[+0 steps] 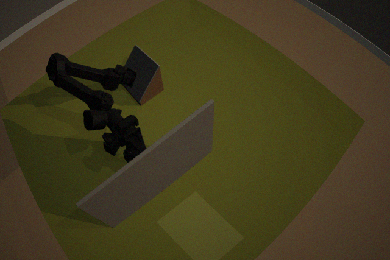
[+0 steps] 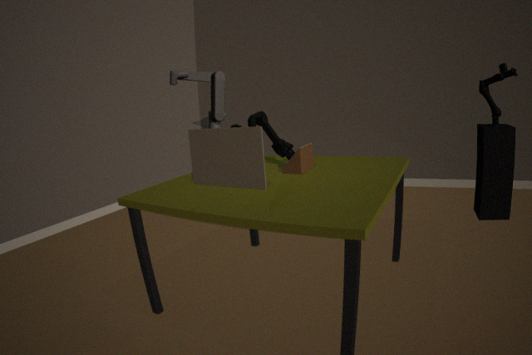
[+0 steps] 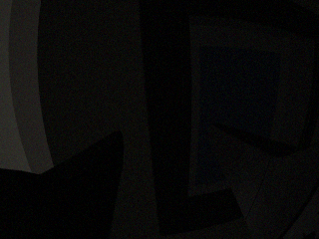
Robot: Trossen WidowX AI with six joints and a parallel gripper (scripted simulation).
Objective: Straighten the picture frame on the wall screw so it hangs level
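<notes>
Now: the dark picture frame 10 mm to the right of my gripper tip and 50 mm below it. From my gripper tip the other things lie so: upright board: 10 mm ahead, 10 mm to the right, 60 mm below.
</notes>
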